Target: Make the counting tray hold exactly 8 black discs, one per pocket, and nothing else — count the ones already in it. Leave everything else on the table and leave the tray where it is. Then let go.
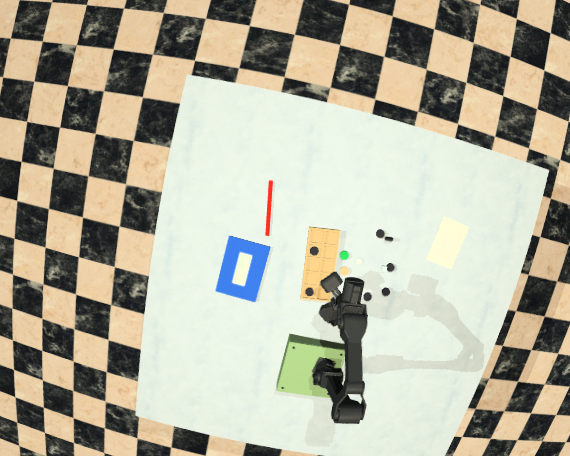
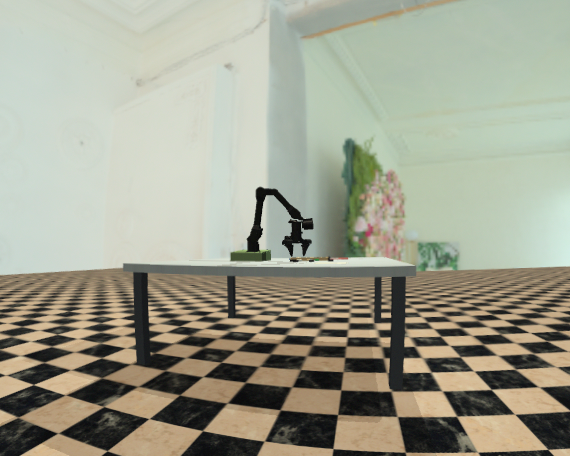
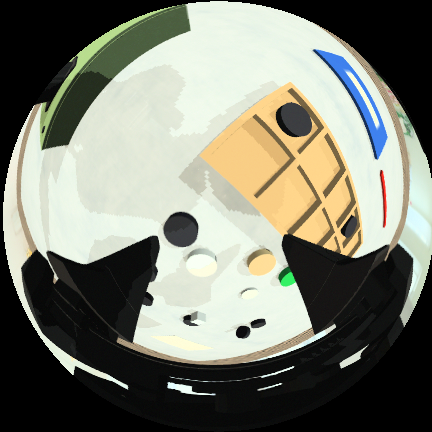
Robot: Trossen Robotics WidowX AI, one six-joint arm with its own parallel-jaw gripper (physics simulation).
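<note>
The tan counting tray [image 1: 325, 237] [image 3: 240, 150] holds a black disc [image 1: 314, 250] [image 3: 349, 226] in one pocket and another black disc [image 1: 309, 291] [image 3: 294, 120] in a corner pocket. My gripper [image 1: 332, 298] [image 2: 297, 254] [image 3: 221, 241] is open and empty above the table, by the tray's near right end. Loose to the tray's right lie several black discs, among them one nearby [image 1: 367, 296] [image 3: 181, 229], one farther right [image 1: 386, 291], one by the small pale cube [image 1: 390, 267], and one at the back [image 1: 380, 233] [image 3: 243, 332] beside a small black piece [image 1: 388, 239] [image 3: 258, 323]. My fingers partly hide some.
A green disc [image 1: 344, 255] [image 3: 287, 277], tan disc [image 1: 344, 270] [image 3: 261, 262], small cream disc [image 1: 359, 261] [image 3: 249, 293], larger white disc [image 3: 201, 262] and pale cube [image 1: 384, 268] [image 3: 198, 317] lie right of the tray. A blue frame [image 1: 227, 265] and red bar [image 1: 269, 207] lie left, a cream card [image 1: 448, 242] far right.
</note>
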